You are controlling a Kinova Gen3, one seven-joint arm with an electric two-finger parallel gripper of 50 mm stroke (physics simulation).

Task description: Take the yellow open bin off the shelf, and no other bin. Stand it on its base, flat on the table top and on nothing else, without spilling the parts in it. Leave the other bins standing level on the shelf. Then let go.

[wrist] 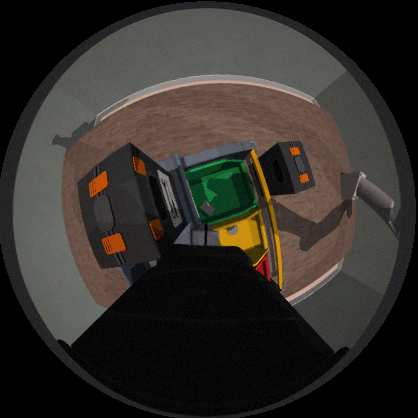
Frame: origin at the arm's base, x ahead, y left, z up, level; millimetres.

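Seen in the pictures: gripper, between the fingertips: point(205, 231); arm's base, origin of its link: point(359, 186).
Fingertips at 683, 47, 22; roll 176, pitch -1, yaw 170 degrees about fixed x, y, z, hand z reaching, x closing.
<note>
Pixels of each thing's top centre, then the offset from my fingertips to it, as dx, dy, dz. "spot": a spot on its surface instead. Level surfaces: height alone.
- yellow open bin, a spot on its surface: point(246, 234) spot: -97, +50, -107
- shelf, a spot on its surface: point(218, 154) spot: -39, -122, -31
- green bin, a spot on its surface: point(222, 186) spot: -50, -72, -107
- red bin, a spot on its surface: point(264, 268) spot: -146, +159, -96
- grey round part, centre of its top: point(232, 229) -61, +29, -97
- shelf's yellow rail, a spot on its surface: point(273, 218) spot: -143, +9, -51
- large black toolbox, centre of its top: point(102, 213) +70, -45, +108
- brown table top, height of its surface: dz -116
The yellow open bin point(246, 234) stands on the shelf point(218, 154) between a green bin point(222, 186) and a red bin point(264, 268). A grey round part point(233, 229) lies inside the yellow bin. My gripper point(205, 231) is shut with nothing between its fingers. Its grey fingertips sit together just left of the yellow bin's near rim, over the shelf's edge. My black wrist body hides the near part of the yellow bin and most of the red bin.
The shelf's yellow rail point(273, 218) runs along the bins' right side. A large black toolbox point(117, 202) with orange latches stands to the left, and a smaller one point(286, 167) to the right. The brown table top point(218, 117) stretches beyond. A grey post point(374, 194) stands at the right edge.
</note>
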